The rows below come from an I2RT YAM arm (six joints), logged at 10 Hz.
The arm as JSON. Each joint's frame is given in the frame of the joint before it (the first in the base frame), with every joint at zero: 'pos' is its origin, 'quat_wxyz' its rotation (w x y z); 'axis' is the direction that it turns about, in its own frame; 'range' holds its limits. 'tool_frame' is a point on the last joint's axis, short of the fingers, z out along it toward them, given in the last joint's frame.
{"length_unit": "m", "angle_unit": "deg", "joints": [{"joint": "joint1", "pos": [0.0, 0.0, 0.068], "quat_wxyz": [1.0, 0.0, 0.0, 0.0], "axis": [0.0, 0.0, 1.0], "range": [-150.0, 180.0]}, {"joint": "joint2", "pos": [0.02, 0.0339, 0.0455], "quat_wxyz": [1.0, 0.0, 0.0, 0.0], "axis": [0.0, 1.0, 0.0], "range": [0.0, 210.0]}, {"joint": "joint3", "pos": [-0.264, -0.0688, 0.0], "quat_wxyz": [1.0, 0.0, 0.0, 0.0], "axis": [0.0, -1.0, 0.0], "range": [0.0, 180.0]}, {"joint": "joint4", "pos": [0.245, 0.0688, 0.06], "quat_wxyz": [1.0, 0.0, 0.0, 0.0], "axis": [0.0, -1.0, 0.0], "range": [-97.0, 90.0]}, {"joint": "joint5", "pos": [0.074, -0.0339, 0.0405], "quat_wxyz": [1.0, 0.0, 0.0, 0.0], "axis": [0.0, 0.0, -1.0], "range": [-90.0, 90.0]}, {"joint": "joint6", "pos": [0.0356, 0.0, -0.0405], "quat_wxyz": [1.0, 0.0, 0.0, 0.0], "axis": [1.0, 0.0, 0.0], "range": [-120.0, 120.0]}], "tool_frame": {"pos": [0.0, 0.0, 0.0], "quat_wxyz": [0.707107, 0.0, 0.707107, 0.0]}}
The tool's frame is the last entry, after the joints.
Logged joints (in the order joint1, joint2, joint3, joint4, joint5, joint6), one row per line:
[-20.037, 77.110, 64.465, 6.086, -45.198, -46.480]
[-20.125, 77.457, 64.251, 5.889, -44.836, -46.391]
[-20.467, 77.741, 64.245, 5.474, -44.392, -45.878]
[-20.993, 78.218, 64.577, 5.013, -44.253, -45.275]
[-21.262, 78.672, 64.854, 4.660, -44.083, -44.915]
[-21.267, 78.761, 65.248, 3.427, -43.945, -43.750]
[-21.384, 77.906, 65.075, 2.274, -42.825, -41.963]
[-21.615, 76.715, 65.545, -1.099, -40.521, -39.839]
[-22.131, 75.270, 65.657, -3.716, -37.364, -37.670]
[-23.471, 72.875, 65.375, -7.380, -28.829, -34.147]
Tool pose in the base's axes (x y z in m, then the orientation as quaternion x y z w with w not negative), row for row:
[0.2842, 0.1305, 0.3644, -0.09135, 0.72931, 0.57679, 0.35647]
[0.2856, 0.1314, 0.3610, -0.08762, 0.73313, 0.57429, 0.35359]
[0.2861, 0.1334, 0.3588, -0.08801, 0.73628, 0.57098, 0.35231]
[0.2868, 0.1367, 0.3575, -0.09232, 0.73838, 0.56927, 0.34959]
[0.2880, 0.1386, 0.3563, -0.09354, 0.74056, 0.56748, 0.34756]
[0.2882, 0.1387, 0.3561, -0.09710, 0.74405, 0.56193, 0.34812]
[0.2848, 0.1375, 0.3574, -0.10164, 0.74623, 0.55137, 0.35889]
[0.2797, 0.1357, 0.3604, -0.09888, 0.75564, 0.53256, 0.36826]
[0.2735, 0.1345, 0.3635, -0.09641, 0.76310, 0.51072, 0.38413]
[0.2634, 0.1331, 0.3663, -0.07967, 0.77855, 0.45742, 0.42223]
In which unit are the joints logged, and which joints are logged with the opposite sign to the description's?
The joints are logged in degrees. Opposite sign: joint1, joint6.
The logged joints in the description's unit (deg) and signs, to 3 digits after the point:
[20.037, 77.110, 64.465, 6.086, -45.198, 46.480]
[20.125, 77.457, 64.251, 5.889, -44.836, 46.391]
[20.467, 77.741, 64.245, 5.474, -44.392, 45.878]
[20.993, 78.218, 64.577, 5.013, -44.253, 45.275]
[21.262, 78.672, 64.854, 4.660, -44.083, 44.915]
[21.267, 78.761, 65.248, 3.427, -43.945, 43.750]
[21.384, 77.906, 65.075, 2.274, -42.825, 41.963]
[21.615, 76.715, 65.545, -1.099, -40.521, 39.839]
[22.131, 75.270, 65.657, -3.716, -37.364, 37.670]
[23.471, 72.875, 65.375, -7.380, -28.829, 34.147]

